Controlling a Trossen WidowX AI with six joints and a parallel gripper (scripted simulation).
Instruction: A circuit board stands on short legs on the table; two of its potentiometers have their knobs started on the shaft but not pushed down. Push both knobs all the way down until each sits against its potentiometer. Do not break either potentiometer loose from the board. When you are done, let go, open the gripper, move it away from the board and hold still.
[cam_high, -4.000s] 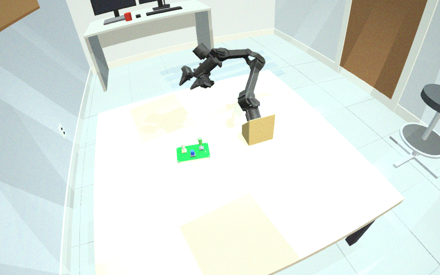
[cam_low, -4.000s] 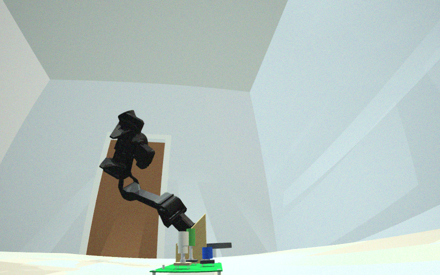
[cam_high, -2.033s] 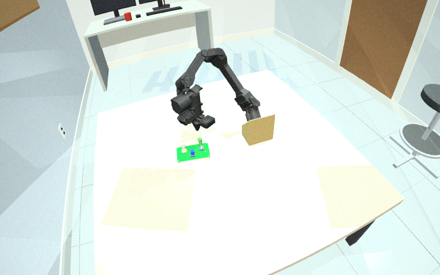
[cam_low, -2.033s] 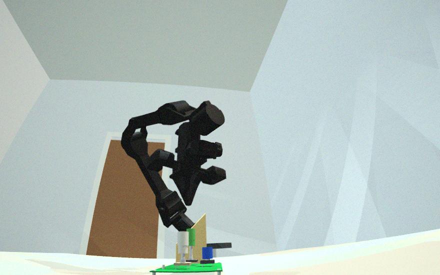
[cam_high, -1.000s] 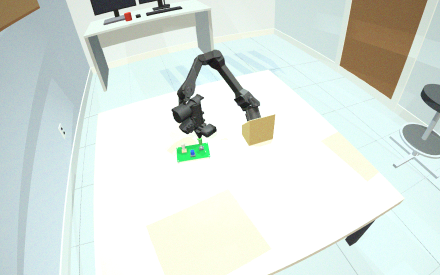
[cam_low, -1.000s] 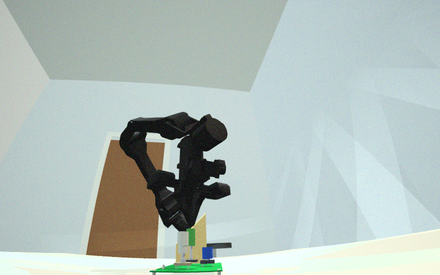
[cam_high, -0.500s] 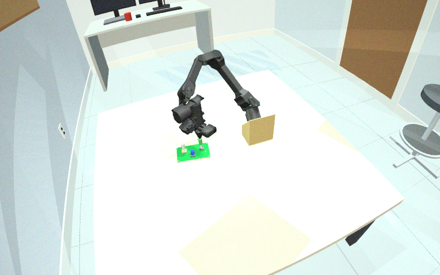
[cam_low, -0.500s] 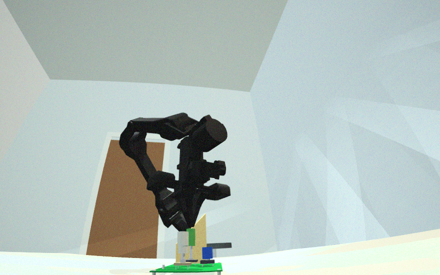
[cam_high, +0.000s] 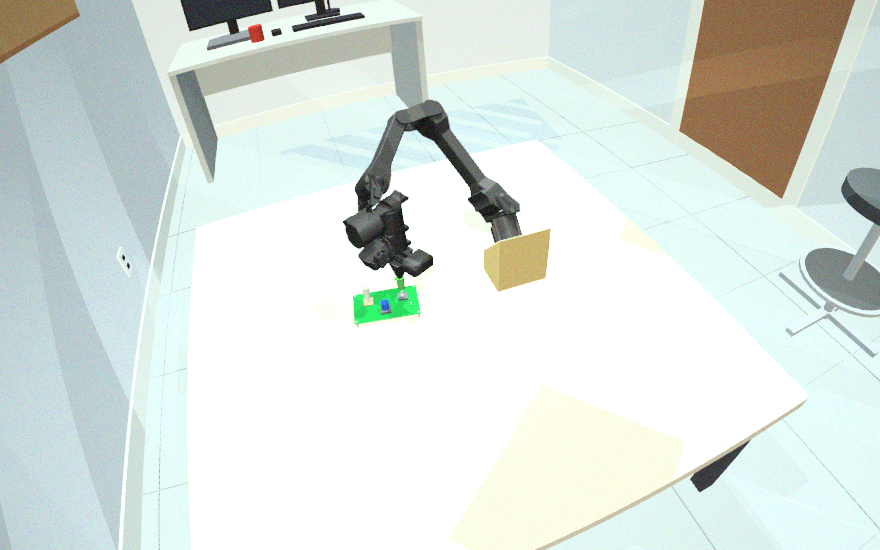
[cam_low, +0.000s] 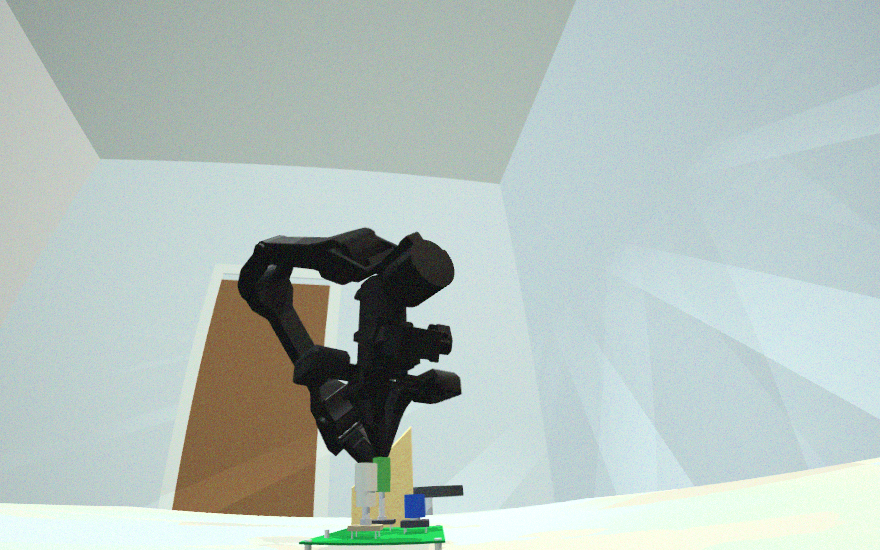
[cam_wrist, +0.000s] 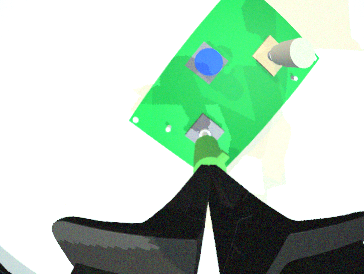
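My gripper tip is 20 mm above the green knob. From my gripper tip the other things lie so: grey-white knob 90 mm ahead, 10 mm to the right, 30 mm below.
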